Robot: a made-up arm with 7 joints. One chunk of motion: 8 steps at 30 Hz.
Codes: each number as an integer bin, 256 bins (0 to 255) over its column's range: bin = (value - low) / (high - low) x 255, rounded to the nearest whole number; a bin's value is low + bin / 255 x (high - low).
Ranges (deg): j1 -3..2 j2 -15..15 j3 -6..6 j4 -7..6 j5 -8..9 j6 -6..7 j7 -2..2
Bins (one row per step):
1: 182 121 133 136 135 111 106
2: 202 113 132 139 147 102 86
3: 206 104 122 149 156 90 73
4: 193 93 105 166 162 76 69
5: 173 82 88 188 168 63 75
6: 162 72 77 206 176 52 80
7: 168 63 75 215 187 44 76
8: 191 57 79 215 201 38 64
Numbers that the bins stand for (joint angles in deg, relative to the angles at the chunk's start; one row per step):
1: 0.57 -0.76 0.26 -0.07 1.00 -0.34 -0.34
2: 0.96 -1.71 0.21 0.09 1.80 -0.80 -0.65
3: 1.04 -2.76 -0.26 0.60 2.40 -1.41 -0.85
4: 0.78 -4.06 -1.06 1.46 2.80 -2.13 -0.92
5: 0.39 -5.35 -1.86 2.58 3.20 -2.79 -0.82
6: 0.18 -6.53 -2.38 3.50 3.73 -3.35 -0.75
7: 0.29 -7.59 -2.47 3.96 4.47 -3.76 -0.81
8: 0.75 -8.29 -2.28 3.96 5.40 -4.06 -1.00

